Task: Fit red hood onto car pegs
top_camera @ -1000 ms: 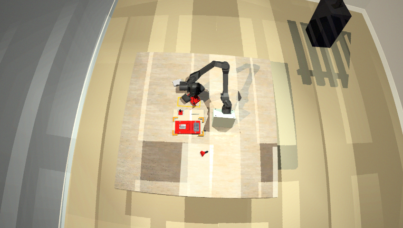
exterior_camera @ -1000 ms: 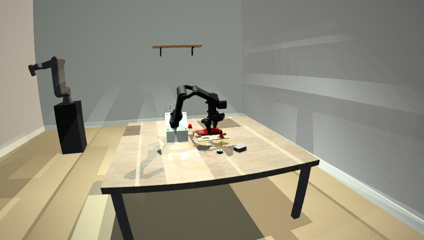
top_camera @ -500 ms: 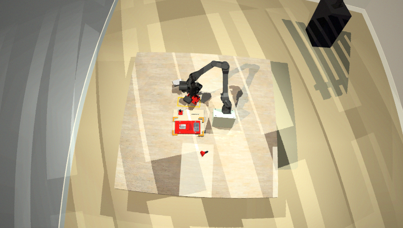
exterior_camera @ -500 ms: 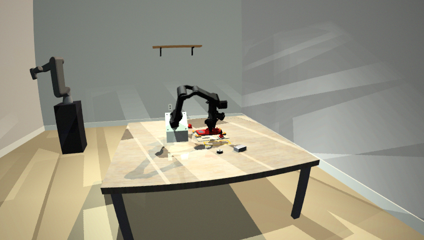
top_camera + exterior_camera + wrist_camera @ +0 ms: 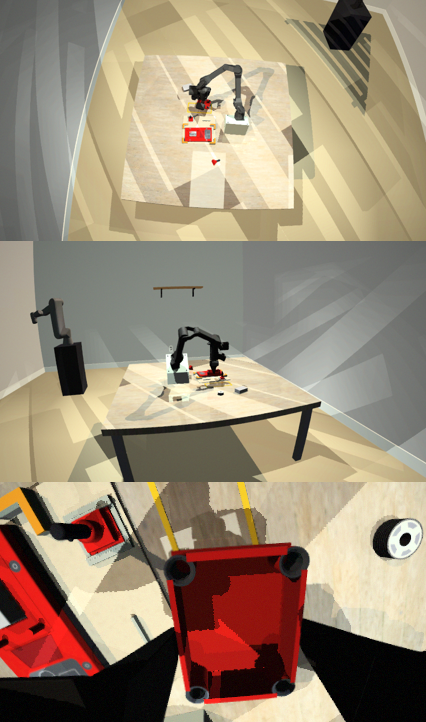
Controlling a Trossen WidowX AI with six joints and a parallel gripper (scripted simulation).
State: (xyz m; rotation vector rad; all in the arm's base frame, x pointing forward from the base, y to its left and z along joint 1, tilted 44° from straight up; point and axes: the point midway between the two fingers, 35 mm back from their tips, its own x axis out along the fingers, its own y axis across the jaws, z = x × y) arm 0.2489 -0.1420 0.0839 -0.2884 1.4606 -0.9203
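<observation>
My gripper tip is 10 mm above the red hood. Round my gripper tip: small wheel: 30 mm behind, 190 mm to the right, 90 mm below; engine block: 90 mm ahead, 220 mm to the left, 70 mm below.
</observation>
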